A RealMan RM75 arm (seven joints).
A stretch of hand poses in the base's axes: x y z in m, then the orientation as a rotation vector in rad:
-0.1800 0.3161 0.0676 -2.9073 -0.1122 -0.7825
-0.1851 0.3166 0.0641 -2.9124 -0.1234 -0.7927
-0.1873 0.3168 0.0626 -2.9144 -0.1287 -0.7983
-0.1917 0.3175 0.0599 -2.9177 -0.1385 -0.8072
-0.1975 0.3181 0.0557 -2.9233 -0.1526 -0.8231
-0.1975 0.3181 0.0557 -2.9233 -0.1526 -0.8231
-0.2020 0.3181 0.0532 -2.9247 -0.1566 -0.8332
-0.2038 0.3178 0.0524 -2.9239 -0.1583 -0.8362
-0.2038 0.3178 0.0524 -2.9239 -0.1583 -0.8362
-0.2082 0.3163 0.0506 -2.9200 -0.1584 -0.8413
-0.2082 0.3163 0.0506 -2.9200 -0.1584 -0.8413
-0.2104 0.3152 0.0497 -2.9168 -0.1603 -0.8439
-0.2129 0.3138 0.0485 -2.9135 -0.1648 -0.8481
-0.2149 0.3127 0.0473 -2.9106 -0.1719 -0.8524
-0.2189 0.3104 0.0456 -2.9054 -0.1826 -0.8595
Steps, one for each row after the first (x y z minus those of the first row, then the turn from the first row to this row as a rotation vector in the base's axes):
-0.0051 0.0005 -0.0035 -0.0093 -0.0064 0.0046
-0.0073 0.0007 -0.0050 -0.0135 -0.0099 0.0067
-0.0117 0.0014 -0.0077 -0.0206 -0.0156 0.0110
-0.0175 0.0020 -0.0119 -0.0324 -0.0257 0.0165
-0.0175 0.0020 -0.0119 -0.0324 -0.0257 0.0165
-0.0220 0.0020 -0.0144 -0.0369 -0.0321 0.0175
-0.0238 0.0017 -0.0152 -0.0372 -0.0342 0.0184
-0.0238 0.0017 -0.0152 -0.0372 -0.0342 0.0184
-0.0282 0.0002 -0.0170 -0.0347 -0.0380 0.0189
-0.0282 0.0002 -0.0170 -0.0347 -0.0380 0.0189
-0.0304 -0.0009 -0.0179 -0.0328 -0.0403 0.0207
-0.0329 -0.0023 -0.0191 -0.0317 -0.0436 0.0239
-0.0349 -0.0034 -0.0203 -0.0316 -0.0471 0.0286
-0.0389 -0.0057 -0.0220 -0.0309 -0.0529 0.0358

